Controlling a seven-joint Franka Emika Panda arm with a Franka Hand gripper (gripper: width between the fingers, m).
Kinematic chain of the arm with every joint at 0, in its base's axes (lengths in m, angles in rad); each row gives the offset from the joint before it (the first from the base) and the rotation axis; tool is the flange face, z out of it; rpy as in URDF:
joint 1: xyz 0 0 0.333 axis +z
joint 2: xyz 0 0 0 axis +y
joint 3: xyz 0 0 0.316 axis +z
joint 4: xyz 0.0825 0 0 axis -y
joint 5: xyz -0.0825 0 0.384 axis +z
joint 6: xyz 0 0 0 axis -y
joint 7: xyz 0.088 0 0 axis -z
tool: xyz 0 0 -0.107 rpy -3.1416 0 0
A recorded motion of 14 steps. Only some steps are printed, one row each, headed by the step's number.
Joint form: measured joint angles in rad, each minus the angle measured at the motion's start. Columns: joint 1, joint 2, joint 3, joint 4, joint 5, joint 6, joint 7.
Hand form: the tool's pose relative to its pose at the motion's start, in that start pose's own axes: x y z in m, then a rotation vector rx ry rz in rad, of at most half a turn. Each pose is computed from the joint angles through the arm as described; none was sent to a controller.
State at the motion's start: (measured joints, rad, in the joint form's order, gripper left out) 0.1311 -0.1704 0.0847 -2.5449 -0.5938 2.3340 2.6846
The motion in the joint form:
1: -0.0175 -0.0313 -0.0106 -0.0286 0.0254 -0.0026 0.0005
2: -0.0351 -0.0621 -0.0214 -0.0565 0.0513 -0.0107 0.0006
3: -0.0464 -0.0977 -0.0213 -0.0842 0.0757 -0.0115 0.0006
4: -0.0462 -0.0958 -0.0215 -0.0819 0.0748 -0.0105 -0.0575
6: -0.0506 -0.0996 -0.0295 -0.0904 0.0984 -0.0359 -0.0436
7: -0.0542 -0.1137 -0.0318 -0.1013 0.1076 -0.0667 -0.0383
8: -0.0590 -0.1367 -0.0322 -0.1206 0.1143 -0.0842 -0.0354
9: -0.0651 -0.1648 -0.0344 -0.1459 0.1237 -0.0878 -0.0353
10: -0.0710 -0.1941 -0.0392 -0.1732 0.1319 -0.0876 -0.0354
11: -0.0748 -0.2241 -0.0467 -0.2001 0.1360 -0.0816 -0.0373
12: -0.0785 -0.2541 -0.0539 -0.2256 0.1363 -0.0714 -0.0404
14: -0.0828 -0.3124 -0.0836 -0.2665 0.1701 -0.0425 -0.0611
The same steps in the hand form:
1: 0.0155 0.0005 0.0031 -0.0235 0.0014 0.0450
2: 0.0311 0.0017 0.0068 -0.0500 0.0066 0.0902
3: 0.0410 0.0060 0.0051 -0.0621 -0.0003 0.1207
4: 0.0405 0.0052 0.0049 -0.0608 -0.0030 0.0622
6: 0.0474 0.0077 0.0106 -0.0968 0.0152 0.1011
7: 0.0543 0.0114 0.0126 -0.1181 0.0382 0.1182
8: 0.0615 0.0165 0.0132 -0.1299 0.0510 0.1313
9: 0.0691 0.0220 0.0135 -0.1380 0.0517 0.1465
10: 0.0772 0.0276 0.0144 -0.1451 0.0498 0.1627
11: 0.0848 0.0325 0.0147 -0.1464 0.0430 0.1754
12: 0.0916 0.0368 0.0144 -0.1418 0.0328 0.1847
14: 0.1057 0.0403 0.0119 -0.1490 -0.0166 0.2249

